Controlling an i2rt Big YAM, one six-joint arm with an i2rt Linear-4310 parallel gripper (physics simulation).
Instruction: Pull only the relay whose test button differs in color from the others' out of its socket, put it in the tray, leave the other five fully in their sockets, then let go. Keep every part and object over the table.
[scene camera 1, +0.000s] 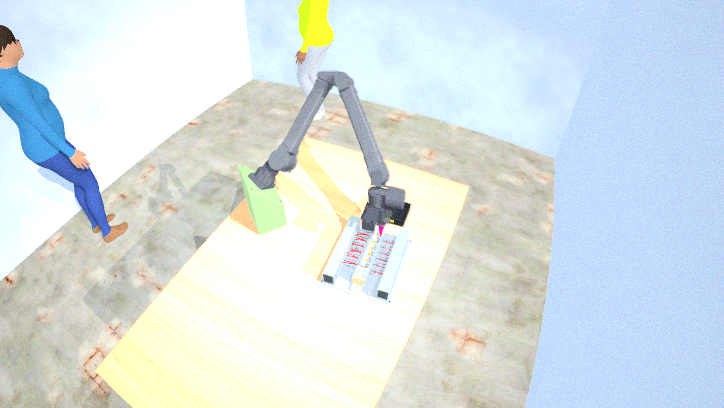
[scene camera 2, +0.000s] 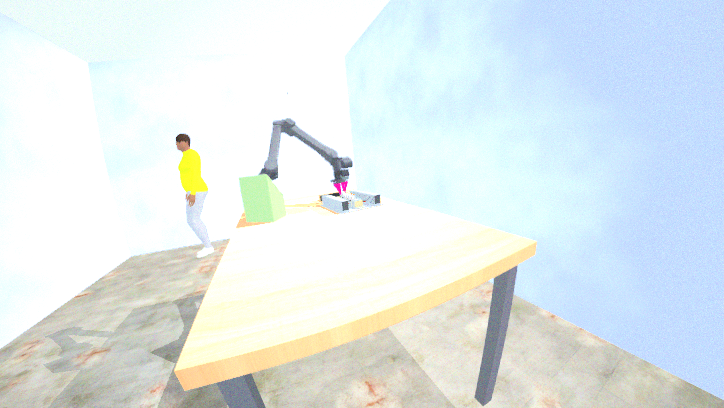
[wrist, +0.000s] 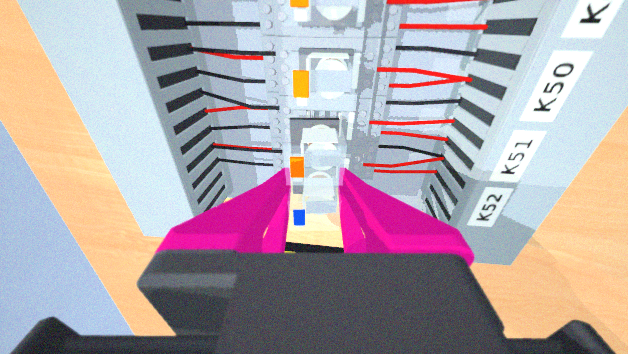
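Observation:
My gripper is shut at the far end of the relay row, beside the tray. In the wrist view the blue-button relay stands between its magenta fingers. The adjacent orange-button relay reaches between the fingertips too, its dark base and some pins exposed at its socket; whether it is also pinched I cannot tell. Another orange-button relay sits in its socket farther up the row. The black tray lies just past the row's end, partly hidden by the gripper.
Grey slotted wire ducts flank the row on both sides, with red and black wires between. A green block stands at the arm's base on the wooden table. Two people stand on the floor beyond.

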